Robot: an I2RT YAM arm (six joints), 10 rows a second.
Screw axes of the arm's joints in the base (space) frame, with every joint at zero. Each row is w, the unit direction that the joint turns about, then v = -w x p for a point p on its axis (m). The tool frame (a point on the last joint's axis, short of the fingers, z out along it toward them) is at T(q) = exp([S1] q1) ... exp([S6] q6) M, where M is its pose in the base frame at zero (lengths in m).
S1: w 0 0 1 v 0 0 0
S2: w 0 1 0 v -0.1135 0 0.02
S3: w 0 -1 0 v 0.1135 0 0.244
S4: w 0 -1 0 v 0.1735 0 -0.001
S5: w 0 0 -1 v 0 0.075 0
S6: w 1 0 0 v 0 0.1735 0
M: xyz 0.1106 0 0.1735 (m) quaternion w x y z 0.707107 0 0.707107 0
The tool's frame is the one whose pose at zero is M.
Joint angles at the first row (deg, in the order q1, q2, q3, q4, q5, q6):
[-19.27 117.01 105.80 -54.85 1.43 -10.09]
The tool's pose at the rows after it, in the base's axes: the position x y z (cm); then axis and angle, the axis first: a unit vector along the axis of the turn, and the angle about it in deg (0 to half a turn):
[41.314, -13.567, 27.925, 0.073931, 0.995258, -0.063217, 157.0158]
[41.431, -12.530, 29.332, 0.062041, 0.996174, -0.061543, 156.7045]
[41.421, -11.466, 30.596, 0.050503, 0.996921, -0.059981, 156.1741]
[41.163, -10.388, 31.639, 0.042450, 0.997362, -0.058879, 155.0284]
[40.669, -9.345, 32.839, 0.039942, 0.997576, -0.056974, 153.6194]
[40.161, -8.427, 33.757, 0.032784, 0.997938, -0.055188, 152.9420]
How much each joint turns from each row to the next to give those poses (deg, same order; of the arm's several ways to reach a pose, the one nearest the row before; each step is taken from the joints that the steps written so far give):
[1.21 -0.02 4.39 -4.31 -0.02 0.22]
[1.35 -0.09 3.06 -2.90 0.02 -0.02]
[1.36 -0.37 2.30 -2.21 0.00 0.02]
[1.31 -1.31 0.30 -0.55 0.00 0.37]
[1.22 -1.77 0.00 -0.46 0.00 0.92]
[1.09 -1.44 0.00 -0.83 0.00 0.26]

